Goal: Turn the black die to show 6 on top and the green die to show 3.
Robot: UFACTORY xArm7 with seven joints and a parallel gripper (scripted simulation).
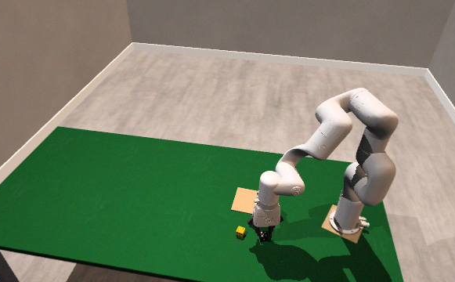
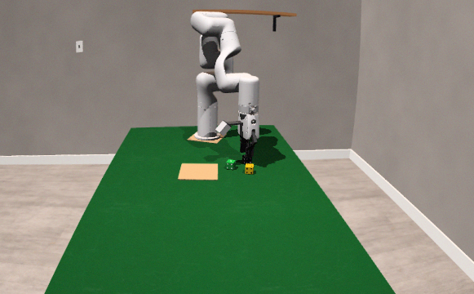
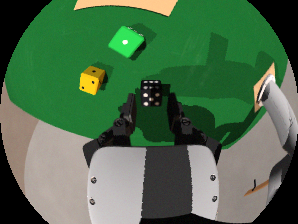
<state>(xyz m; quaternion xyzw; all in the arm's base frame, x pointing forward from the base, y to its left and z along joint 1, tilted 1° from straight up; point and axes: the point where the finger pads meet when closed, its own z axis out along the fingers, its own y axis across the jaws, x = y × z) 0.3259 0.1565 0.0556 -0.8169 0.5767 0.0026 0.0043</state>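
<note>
Now: hand 40 mm above the black die. Round my hand: green die 60 mm to the right, 50 mm ahead, 40 mm below; tan mat 180 mm to the right, 90 mm ahead, 50 mm below; yellow die 90 mm ahead, 40 mm below.
</note>
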